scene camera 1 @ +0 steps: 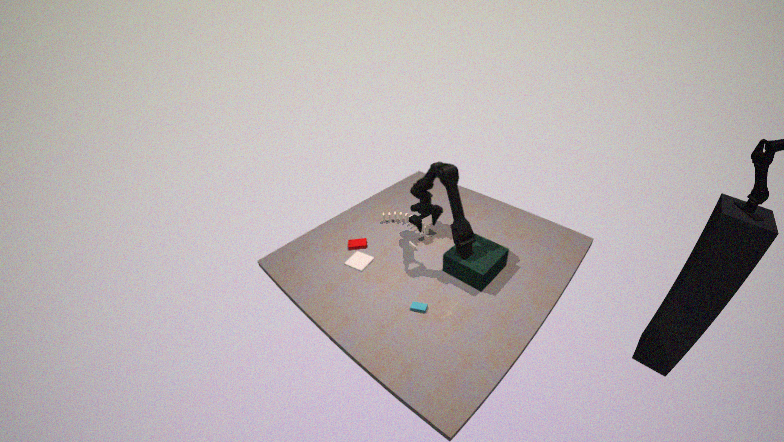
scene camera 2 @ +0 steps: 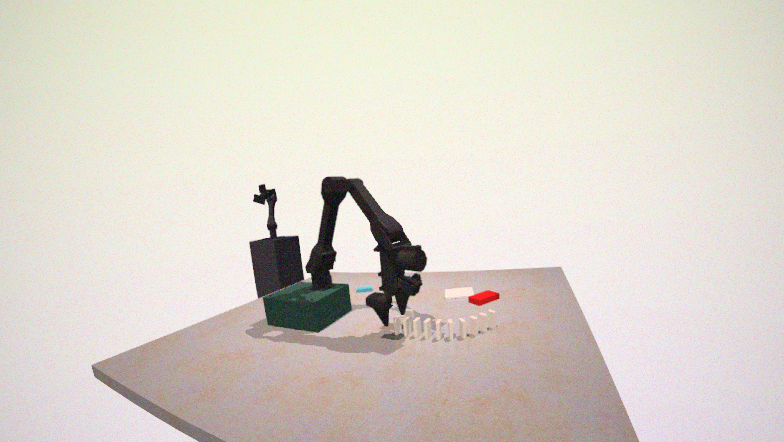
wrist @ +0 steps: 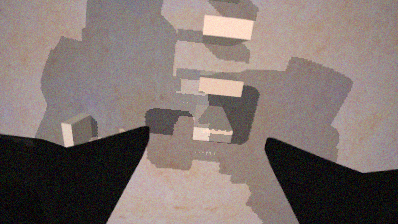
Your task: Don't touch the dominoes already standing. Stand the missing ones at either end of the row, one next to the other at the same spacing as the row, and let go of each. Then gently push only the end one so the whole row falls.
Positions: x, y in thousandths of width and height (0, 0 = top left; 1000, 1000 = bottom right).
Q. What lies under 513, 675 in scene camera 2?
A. My gripper.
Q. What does my gripper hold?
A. Nothing.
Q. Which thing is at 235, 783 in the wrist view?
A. My gripper.
